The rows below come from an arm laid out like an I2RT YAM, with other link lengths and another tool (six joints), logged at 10 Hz.
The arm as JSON. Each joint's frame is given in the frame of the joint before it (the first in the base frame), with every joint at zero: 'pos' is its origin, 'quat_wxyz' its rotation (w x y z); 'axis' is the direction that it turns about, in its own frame. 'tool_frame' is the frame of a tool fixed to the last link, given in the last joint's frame.
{
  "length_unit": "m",
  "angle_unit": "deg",
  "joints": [
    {
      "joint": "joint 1",
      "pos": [
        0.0,
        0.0,
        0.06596
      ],
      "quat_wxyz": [
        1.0,
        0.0,
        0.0,
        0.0
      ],
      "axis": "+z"
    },
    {
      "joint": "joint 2",
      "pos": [
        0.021,
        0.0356,
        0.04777
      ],
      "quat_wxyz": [
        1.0,
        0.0,
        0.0,
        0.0
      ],
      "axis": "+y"
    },
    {
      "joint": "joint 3",
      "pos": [
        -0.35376,
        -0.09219,
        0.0
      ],
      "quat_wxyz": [
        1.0,
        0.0,
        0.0,
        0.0
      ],
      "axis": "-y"
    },
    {
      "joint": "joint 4",
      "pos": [
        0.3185,
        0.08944,
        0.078
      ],
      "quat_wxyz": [
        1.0,
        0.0,
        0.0,
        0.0
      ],
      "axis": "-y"
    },
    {
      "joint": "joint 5",
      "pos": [
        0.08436,
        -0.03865,
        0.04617
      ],
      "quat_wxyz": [
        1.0,
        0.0,
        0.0,
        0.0
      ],
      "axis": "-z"
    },
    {
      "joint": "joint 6",
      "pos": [
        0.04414,
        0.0,
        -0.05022
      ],
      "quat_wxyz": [
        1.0,
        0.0,
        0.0,
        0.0
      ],
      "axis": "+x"
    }
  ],
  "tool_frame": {
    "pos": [
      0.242,
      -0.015,
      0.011
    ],
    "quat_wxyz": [
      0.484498,
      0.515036,
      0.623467,
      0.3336
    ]
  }
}
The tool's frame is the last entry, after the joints.
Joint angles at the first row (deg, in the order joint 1, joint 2, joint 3, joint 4, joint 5, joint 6):
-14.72, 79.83, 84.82, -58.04, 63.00, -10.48
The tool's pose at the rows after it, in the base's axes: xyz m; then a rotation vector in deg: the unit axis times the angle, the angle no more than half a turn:
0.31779, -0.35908, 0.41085, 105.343, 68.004, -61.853
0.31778, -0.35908, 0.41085, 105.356, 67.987, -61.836
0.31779, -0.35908, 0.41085, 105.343, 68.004, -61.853
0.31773, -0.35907, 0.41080, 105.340, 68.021, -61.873
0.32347, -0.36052, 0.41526, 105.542, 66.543, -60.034
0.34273, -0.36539, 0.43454, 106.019, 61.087, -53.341
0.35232, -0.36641, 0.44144, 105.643, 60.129, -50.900
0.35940, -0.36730, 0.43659, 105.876, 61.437, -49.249
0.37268, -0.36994, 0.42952, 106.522, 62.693, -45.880
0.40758, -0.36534, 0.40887, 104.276, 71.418, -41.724
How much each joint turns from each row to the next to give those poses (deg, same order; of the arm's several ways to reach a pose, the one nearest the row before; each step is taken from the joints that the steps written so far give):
0.00, 0.00, 0.00, 0.00, 0.00, 0.00
0.00, 0.00, 0.00, 0.00, 0.00, 0.02
0.00, 0.00, 0.00, 0.00, 0.00, -0.02
0.00, 0.00, 0.00, -0.02, 0.00, 0.00
0.00, 0.00, -0.07, 2.18, -0.02, -0.11
0.00, 0.00, -0.06, 7.89, -0.07, -0.44
0.00, 0.00, 0.00, 3.15, -0.63, -1.07
-0.46, 0.13, -0.01, 0.63, -2.01, -0.28
-0.85, 0.46, 0.01, 1.67, -3.21, 0.06
-1.16, 0.83, 0.00, 1.85, -8.24, -4.19

